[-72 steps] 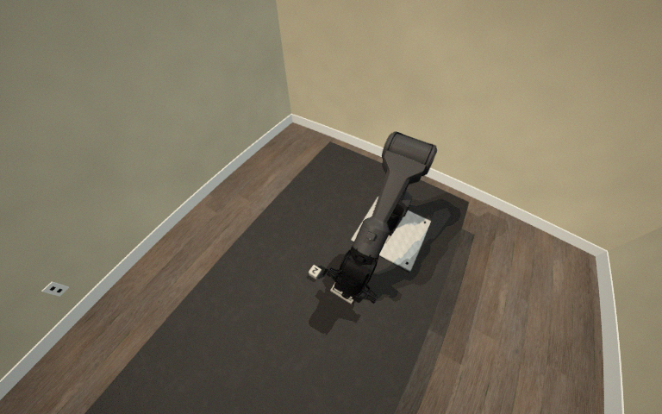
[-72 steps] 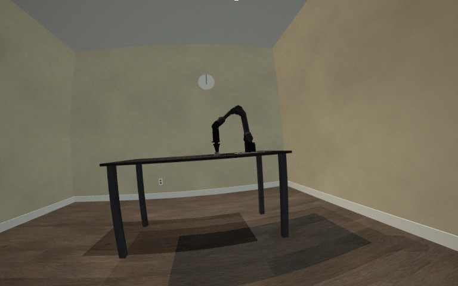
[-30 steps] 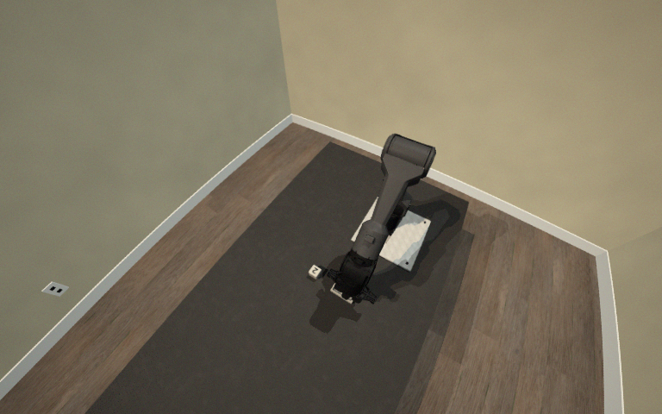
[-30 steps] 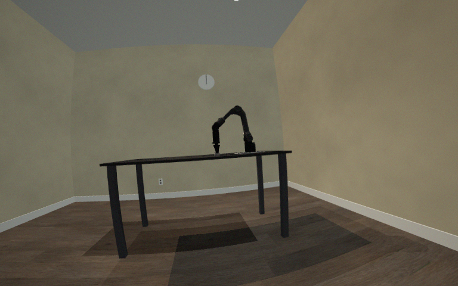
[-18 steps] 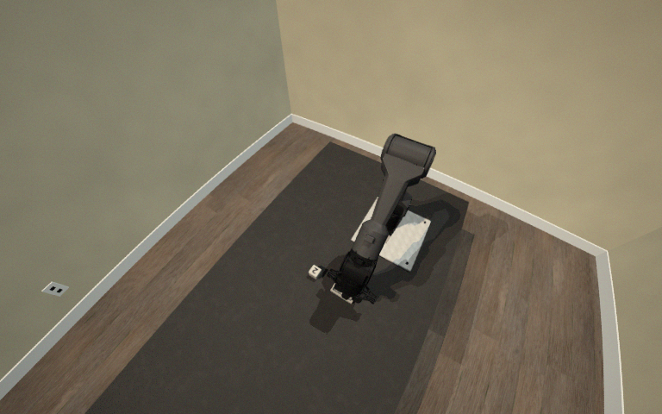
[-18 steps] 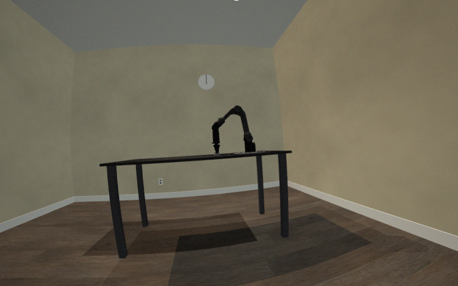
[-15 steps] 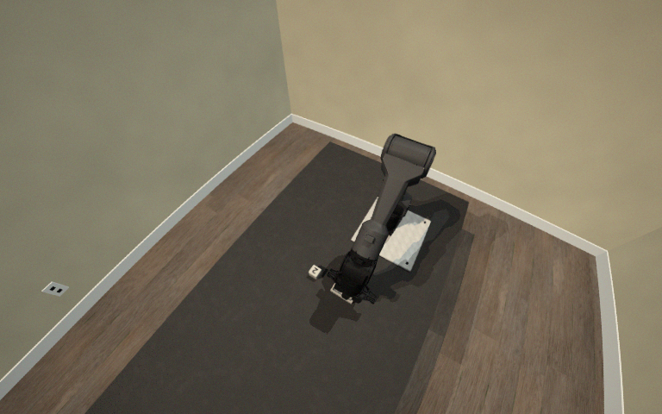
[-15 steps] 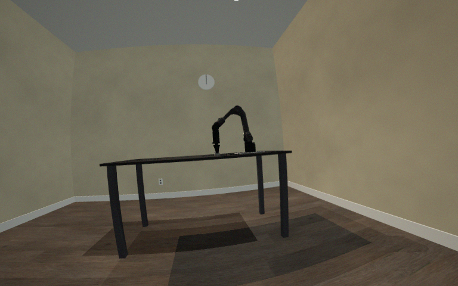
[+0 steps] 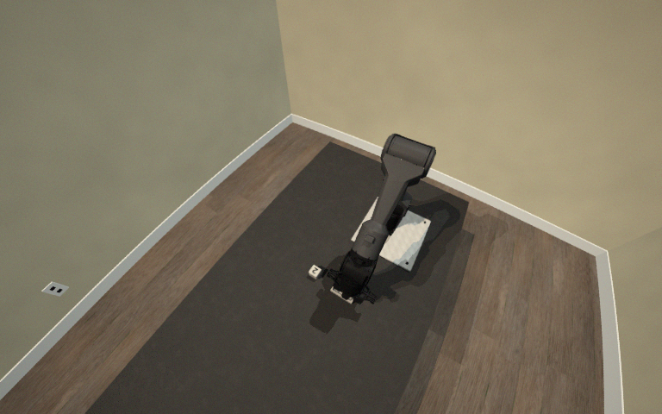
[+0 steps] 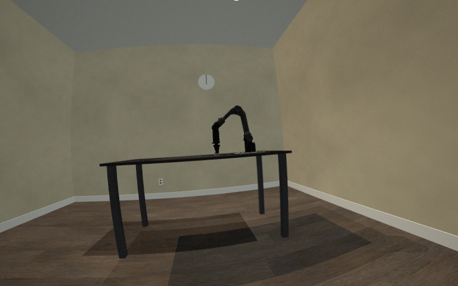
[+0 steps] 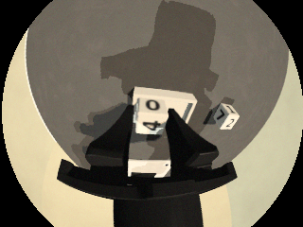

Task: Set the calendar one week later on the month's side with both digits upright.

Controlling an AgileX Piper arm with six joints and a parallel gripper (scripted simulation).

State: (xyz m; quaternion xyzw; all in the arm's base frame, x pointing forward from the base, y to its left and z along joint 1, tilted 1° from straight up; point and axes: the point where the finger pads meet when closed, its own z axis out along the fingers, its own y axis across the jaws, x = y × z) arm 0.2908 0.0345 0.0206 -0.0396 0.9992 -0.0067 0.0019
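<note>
Now: hand 20 mm to the left of the white tray and 20 mm above it.
</note>
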